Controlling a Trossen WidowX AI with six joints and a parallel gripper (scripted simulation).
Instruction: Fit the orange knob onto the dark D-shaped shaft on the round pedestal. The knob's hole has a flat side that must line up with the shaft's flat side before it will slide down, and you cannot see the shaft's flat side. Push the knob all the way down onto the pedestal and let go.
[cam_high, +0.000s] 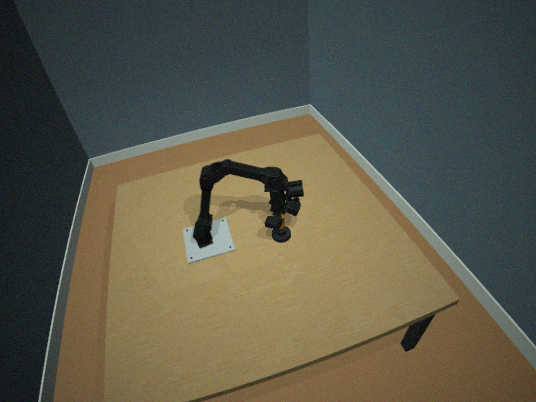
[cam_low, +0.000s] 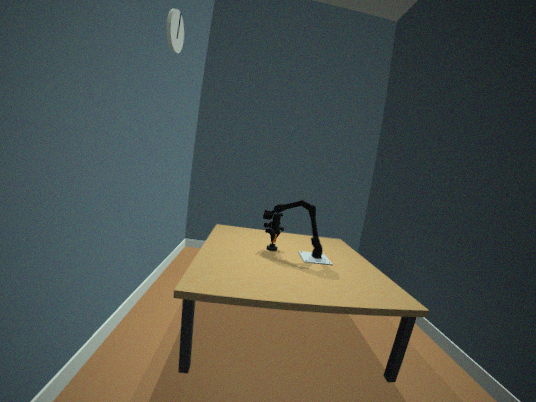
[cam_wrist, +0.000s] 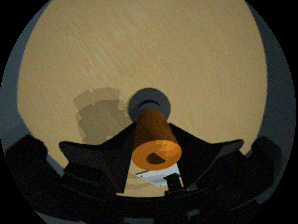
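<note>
Now: gripper tip 20 mm below the orange knob. The rest, counted from my gripper tip: dark round pedestal (40 mm below).
</note>
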